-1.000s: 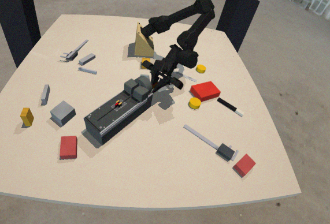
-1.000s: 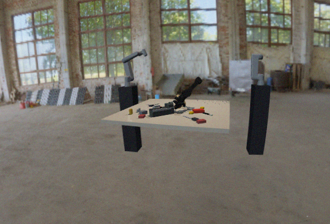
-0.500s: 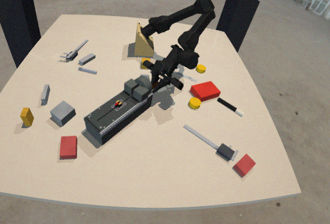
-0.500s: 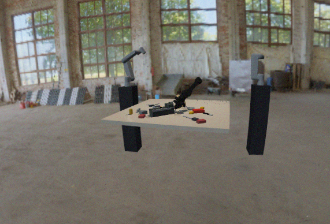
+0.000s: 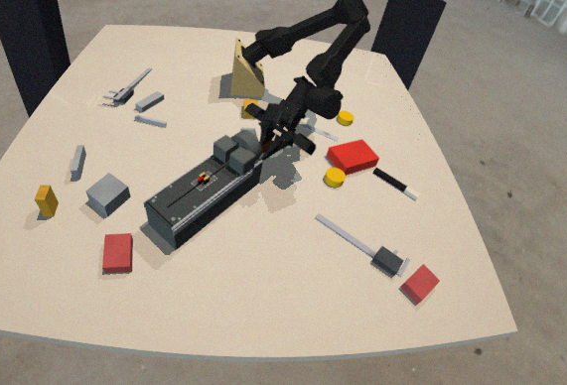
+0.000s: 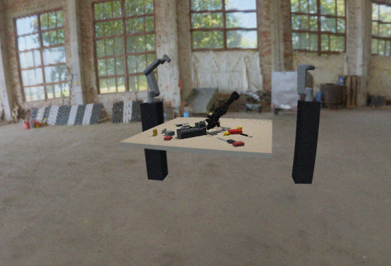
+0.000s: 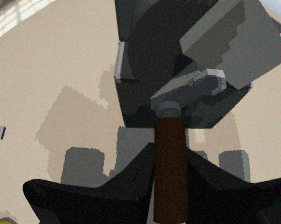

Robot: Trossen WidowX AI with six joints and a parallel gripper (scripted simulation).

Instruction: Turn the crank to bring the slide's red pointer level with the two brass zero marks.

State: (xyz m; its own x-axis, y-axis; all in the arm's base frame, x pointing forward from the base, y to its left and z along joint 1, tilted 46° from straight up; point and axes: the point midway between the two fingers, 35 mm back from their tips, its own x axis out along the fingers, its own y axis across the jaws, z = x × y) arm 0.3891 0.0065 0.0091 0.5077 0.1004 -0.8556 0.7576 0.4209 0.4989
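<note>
The crank lies 4 cm above my gripper tip. From my gripper tip the other things lie so: brown handle (1 cm behind, 1 cm to the left, 2 cm above); then grey bar (16 cm behind, 19 cm to the left, 4 cm below); then red pointer (11 cm ahead, 14 cm to the right, 4 cm above).
</note>
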